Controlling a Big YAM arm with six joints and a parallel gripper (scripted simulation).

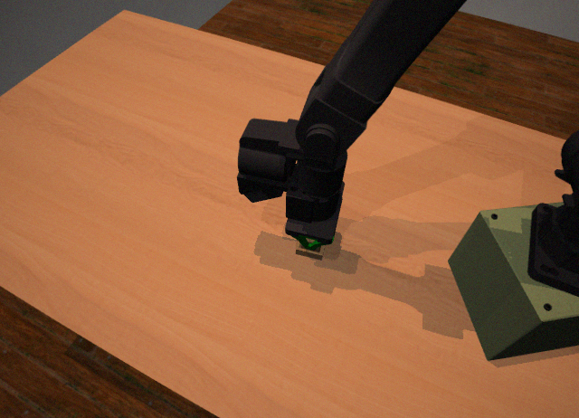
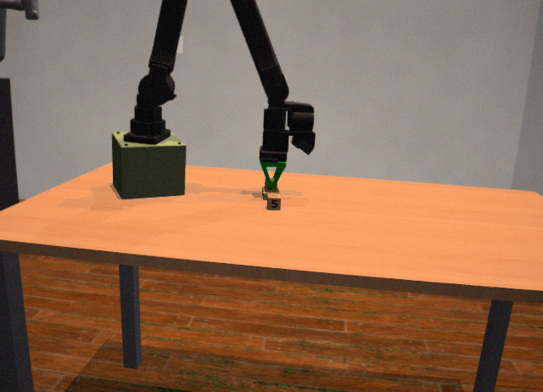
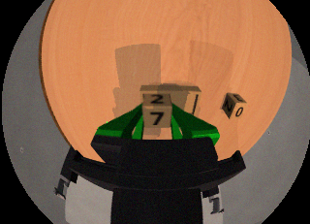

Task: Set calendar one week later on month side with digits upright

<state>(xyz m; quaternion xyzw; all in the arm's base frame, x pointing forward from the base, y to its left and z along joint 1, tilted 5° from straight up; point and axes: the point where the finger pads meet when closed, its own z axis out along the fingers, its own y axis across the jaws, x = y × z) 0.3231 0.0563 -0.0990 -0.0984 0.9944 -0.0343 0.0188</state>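
My gripper is now 2 cm to the left of the tray and 2 cm above it.
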